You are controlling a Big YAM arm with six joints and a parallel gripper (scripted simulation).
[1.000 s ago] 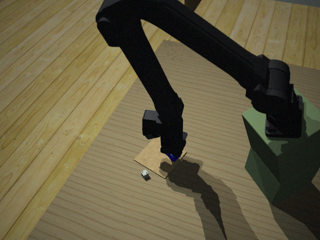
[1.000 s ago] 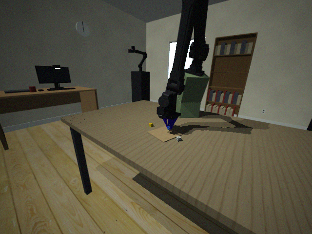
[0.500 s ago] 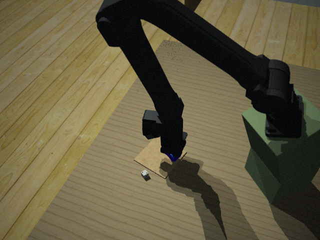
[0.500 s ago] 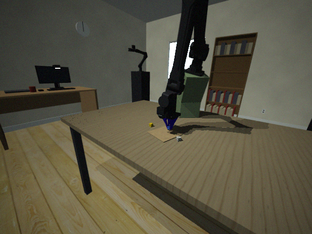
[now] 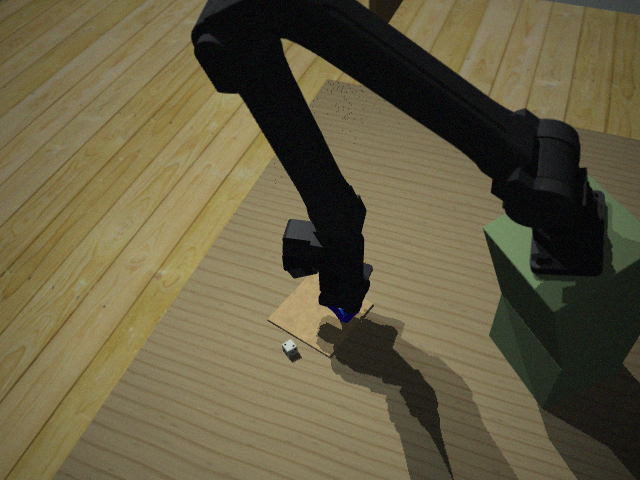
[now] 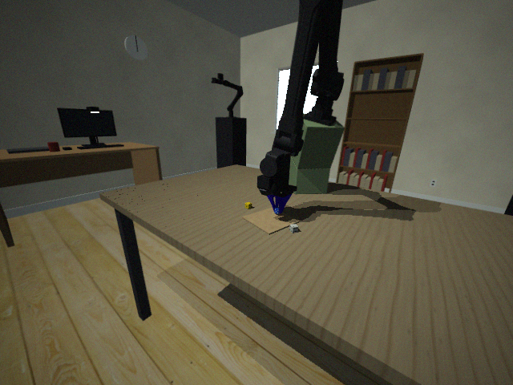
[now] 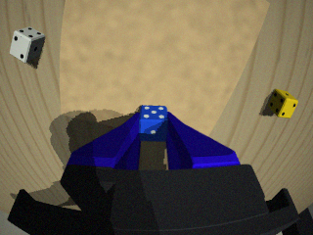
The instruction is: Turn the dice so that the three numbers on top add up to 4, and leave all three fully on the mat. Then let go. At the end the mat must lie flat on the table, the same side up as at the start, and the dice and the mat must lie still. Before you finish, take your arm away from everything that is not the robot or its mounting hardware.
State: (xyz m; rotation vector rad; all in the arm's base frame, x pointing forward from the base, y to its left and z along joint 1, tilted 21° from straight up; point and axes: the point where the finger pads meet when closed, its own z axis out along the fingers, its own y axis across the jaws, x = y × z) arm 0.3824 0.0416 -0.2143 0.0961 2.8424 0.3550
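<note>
The blue die lies right at my hand. The rest, counted from my hand: tan mat 5 cm ahead, 2 cm below; yellow die 12 cm to the right, 1 cm below, 1 cm ahead; white die 9 cm to the left, 7 cm ahead, 1 cm below.
</note>
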